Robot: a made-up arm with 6 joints.
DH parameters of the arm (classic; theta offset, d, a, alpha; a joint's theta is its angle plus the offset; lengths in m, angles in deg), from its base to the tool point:
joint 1: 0 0.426 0 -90
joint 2: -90 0 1.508 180
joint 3: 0 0 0 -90
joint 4: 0 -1.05 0 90
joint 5: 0 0.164 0 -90
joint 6: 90 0 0 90
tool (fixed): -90 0 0 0
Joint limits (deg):
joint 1: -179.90..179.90
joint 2: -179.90..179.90
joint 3: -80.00..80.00
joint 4: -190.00..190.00
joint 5: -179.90..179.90
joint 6: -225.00..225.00
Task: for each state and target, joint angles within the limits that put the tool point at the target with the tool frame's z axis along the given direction. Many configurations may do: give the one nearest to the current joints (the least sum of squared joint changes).
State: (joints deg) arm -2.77 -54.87 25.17 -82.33 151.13 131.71
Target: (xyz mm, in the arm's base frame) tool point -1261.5 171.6 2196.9 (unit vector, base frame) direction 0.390 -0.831 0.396
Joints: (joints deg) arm -3.27 -61.72 32.18 -127.30 158.39 173.03
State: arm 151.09 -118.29 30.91 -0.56 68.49 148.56
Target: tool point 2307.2 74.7 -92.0 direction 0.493 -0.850 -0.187
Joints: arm 178.15 -121.46 47.46 -24.66 79.25 118.87
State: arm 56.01 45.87 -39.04 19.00 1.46 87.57
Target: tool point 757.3 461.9 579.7 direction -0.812 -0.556 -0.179
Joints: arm 39.34 36.70 -60.44 41.46 24.53 136.15
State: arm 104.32 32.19 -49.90 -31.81 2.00 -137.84
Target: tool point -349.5 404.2 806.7 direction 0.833 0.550 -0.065
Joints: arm 148.62 18.46 -68.88 -6.06 7.82 -109.42
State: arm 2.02 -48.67 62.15 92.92 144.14 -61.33
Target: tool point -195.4 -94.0 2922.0 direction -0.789 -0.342 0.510
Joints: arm 13.23 -15.63 55.31 73.43 122.25 -104.07
